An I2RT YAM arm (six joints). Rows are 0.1 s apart.
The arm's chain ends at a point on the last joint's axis. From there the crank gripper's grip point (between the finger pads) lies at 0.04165 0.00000 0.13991 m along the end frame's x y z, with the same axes.
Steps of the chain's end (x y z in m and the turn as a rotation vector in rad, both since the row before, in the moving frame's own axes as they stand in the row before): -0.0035 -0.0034 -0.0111 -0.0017 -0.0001 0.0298; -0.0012 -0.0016 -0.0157 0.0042 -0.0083 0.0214; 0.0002 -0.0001 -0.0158 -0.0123 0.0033 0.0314; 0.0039 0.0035 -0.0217 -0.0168 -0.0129 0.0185; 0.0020 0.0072 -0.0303 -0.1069 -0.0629 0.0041; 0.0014 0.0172 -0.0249 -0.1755 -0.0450 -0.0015; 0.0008 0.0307 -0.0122 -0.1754 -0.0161 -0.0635; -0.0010 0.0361 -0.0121 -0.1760 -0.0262 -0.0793; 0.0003 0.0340 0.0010 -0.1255 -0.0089 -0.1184; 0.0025 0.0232 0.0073 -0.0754 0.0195 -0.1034; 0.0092 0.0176 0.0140 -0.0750 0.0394 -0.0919
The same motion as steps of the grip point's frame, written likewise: -0.0035 -0.0019 -0.0111 -0.0017 -0.0001 0.0298; -0.0024 -0.0013 -0.0154 0.0042 -0.0083 0.0214; 0.0006 0.0029 -0.0160 -0.0123 0.0033 0.0314; 0.0021 0.0066 -0.0212 -0.0168 -0.0129 0.0185; -0.0069 0.0224 -0.0288 -0.1069 -0.0629 0.0041; -0.0049 0.0417 -0.0253 -0.1755 -0.0450 -0.0015; -0.0008 0.0526 -0.0135 -0.1754 -0.0161 -0.0635; -0.0038 0.0575 -0.0129 -0.1760 -0.0262 -0.0793; -0.0002 0.0467 0.0006 -0.1255 -0.0089 -0.1184; 0.0055 0.0293 0.0062 -0.0754 0.0195 -0.1034; 0.0150 0.0239 0.0120 -0.0750 0.0394 -0.0919
